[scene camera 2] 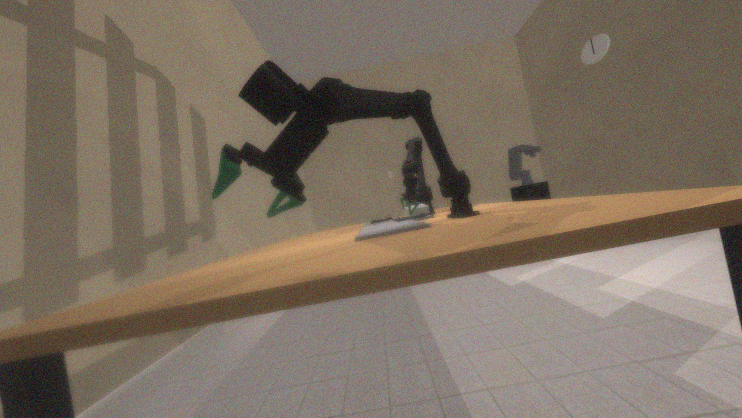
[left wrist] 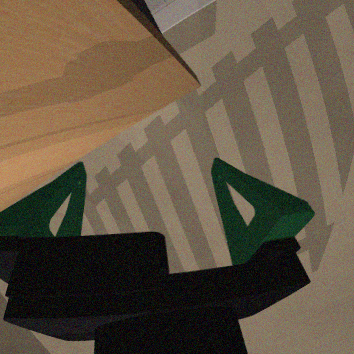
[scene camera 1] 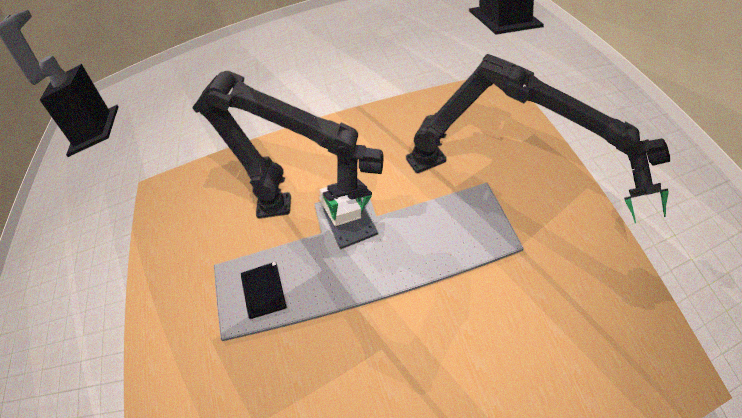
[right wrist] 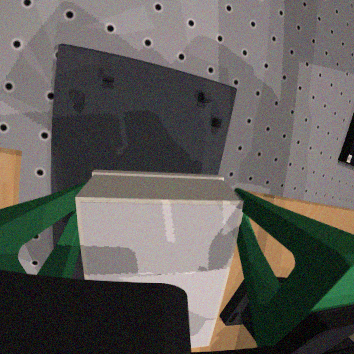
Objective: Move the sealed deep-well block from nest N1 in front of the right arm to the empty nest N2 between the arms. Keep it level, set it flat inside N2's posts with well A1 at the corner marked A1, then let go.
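Seen in the pictures: left gripper, fingertip midpoint: (scene camera 2: pixel 243 207) (left wrist: pixel 150 165) (scene camera 1: pixel 650 219); right gripper, fingertip midpoint: (scene camera 2: pixel 407 212) (scene camera 1: pixel 347 216) (right wrist: pixel 162 194); left arm's base at its link origin: (scene camera 2: pixel 462 216) (scene camera 1: pixel 426 159); right arm's base at its link origin: (scene camera 2: pixel 428 214) (scene camera 1: pixel 274 206).
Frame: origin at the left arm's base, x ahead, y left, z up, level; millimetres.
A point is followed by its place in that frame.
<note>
My right gripper (scene camera 1: pixel 348 213) @(x 135, y -332, z 54 mm) (scene camera 2: pixel 411 211) @(x 135, y -332, z 54 mm) (right wrist: pixel 162 194) @(x 135, y -332, z 54 mm) is shut on the white deep-well block (scene camera 1: pixel 345 208) @(x 124, y -329, z 75 mm) (scene camera 2: pixel 421 208) @(x 63, y -292, z 59 mm) (right wrist: pixel 160 230) @(x 124, y -326, z 75 mm), with a green finger at each side. The block looks about level and hangs above the back part of nest N2's dark grey plate (scene camera 1: pixel 358 233) @(x 189, y -322, z 24 mm) (right wrist: pixel 145 95) @(x 190, y -323, z 25 mm), whose front part shows uncovered. The block and gripper hide the rest of N2; I cannot read its A1 mark. Nest N1, a black plate (scene camera 1: pixel 263 291) @(x 251, y -651, z 25 mm) (right wrist: pixel 348 142) @(x 191, y -588, z 20 mm) with a small white corner mark, is empty. My left gripper (scene camera 1: pixel 649 218) @(x 663, y 428, z 145 mm) (scene camera 2: pixel 241 206) @(x 663, y 428, z 145 mm) (left wrist: pixel 150 165) @(x 663, y 428, z 145 mm) is open and empty, high at the right in scene camera 1.
A grey perforated board (scene camera 1: pixel 430 233) @(x 285, y -133, z 13 mm) (scene camera 2: pixel 389 228) @(x 323, y -1, z 13 mm) (right wrist: pixel 185 30) @(x 241, y -347, z 13 mm) lies under both nests on the wooden table (scene camera 1: pixel 493 332) @(x 651, y -125, z 0 mm) (scene camera 2: pixel 290 259) @(x 672, y 181, z 0 mm) (left wrist: pixel 60 65) @(x 710, y 348, z 0 mm). The right arm's base (scene camera 1: pixel 273 205) @(x -29, y -531, z 48 mm) stands left of N2 and the left arm's base (scene camera 1: pixel 425 159) @(x 37, y -20, z 45 mm) behind and right of it.
</note>
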